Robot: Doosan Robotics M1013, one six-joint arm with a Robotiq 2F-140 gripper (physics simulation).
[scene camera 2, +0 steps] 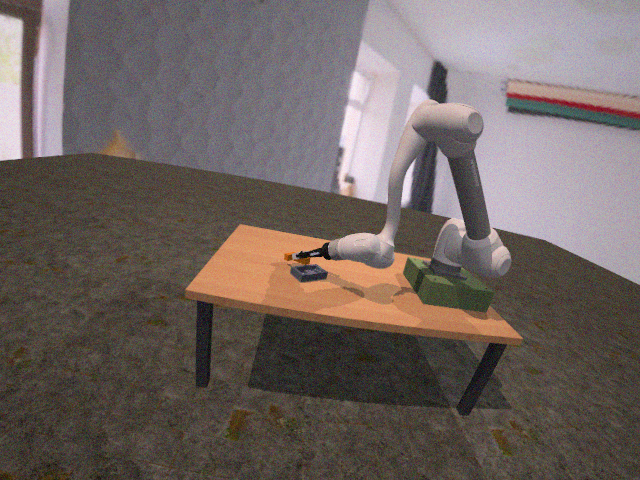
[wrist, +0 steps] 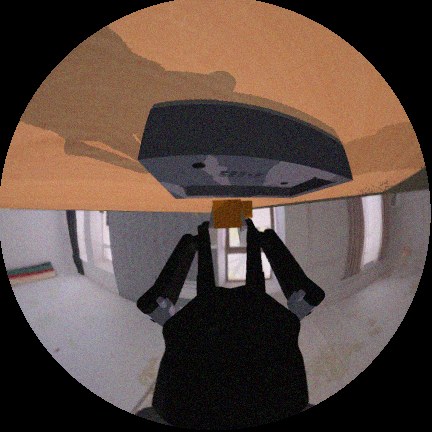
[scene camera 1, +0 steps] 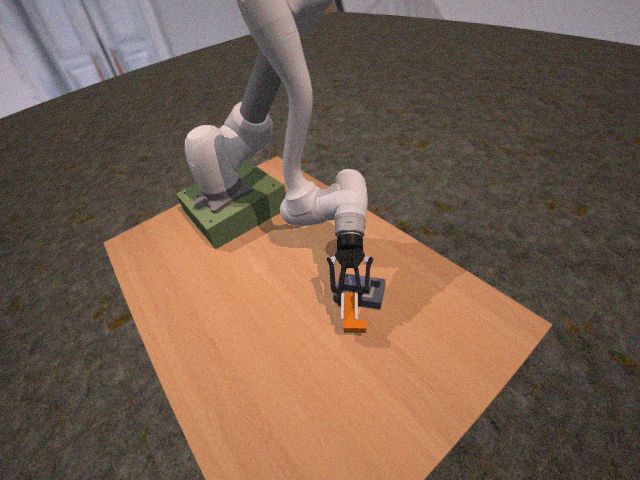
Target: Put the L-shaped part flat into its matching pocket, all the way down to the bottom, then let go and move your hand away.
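Note:
The orange L-shaped part is held between the fingertips of my gripper, which is shut on it. The gripper lies nearly level, with its fingers pointing away from the arm's base. The dark grey block with the pocket lies on the table. The part is above the block and apart from it, its short leg reaching past the block's far side in scene camera 1. Part and fingers hide the left part of the block there. The pocket's floor is mostly hidden in the wrist view.
The wooden table carries the green base block under the arm, well behind the gripper. The arm's shadow falls on the table around the pocket block.

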